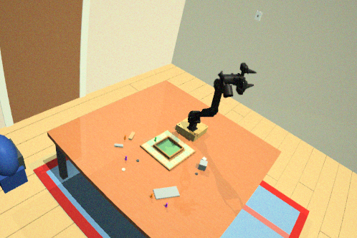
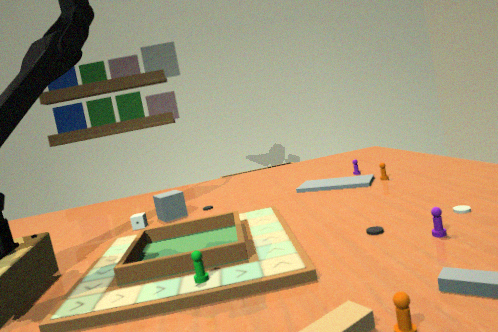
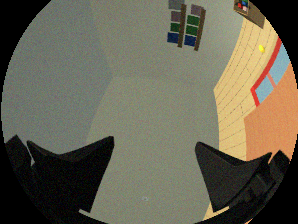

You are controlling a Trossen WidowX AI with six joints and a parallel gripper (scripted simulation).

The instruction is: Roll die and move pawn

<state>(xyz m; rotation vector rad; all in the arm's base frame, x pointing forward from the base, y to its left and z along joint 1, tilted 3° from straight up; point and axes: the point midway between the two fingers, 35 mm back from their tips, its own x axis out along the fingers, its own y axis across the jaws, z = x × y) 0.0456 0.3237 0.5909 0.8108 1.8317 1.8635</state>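
My gripper tip is 65 cm above the grey block, 19 cm short of it and 4 cm to the left of it.
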